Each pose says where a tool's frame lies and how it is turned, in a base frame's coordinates. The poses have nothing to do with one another.
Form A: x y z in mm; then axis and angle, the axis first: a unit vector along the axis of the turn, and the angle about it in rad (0 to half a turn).
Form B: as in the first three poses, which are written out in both.
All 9 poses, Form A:
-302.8 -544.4 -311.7 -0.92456 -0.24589 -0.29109 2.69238
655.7 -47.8 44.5 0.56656 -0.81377 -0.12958 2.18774
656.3 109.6 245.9 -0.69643 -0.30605 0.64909 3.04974
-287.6 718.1 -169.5 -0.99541 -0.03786 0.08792 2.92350
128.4 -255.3 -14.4 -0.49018 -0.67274 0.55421 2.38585
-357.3 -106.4 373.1 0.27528 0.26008 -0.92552 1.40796
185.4 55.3 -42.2 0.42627 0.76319 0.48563 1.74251
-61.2 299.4 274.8 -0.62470 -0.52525 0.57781 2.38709
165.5 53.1 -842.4 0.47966 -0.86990 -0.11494 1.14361
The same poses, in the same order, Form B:
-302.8 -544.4 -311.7 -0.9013 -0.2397 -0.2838 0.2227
655.7 -47.8 44.5 0.5033 -0.7230 -0.1151 0.4591
656.3 109.6 245.9 -0.6957 -0.3057 0.6484 0.0459
-287.6 718.1 -169.5 -0.9895 -0.0376 0.0874 0.1088
128.4 -255.3 -14.4 -0.4556 -0.6253 0.5151 0.3689
-357.3 -106.4 373.1 0.1782 0.1683 -0.5990 0.7623
185.4 55.3 -42.2 0.3262 0.5839 0.3716 0.6439
-61.2 299.4 274.8 -0.5808 -0.4883 0.5372 0.3684
165.5 53.1 -842.4 0.2596 -0.4707 -0.0622 0.8409

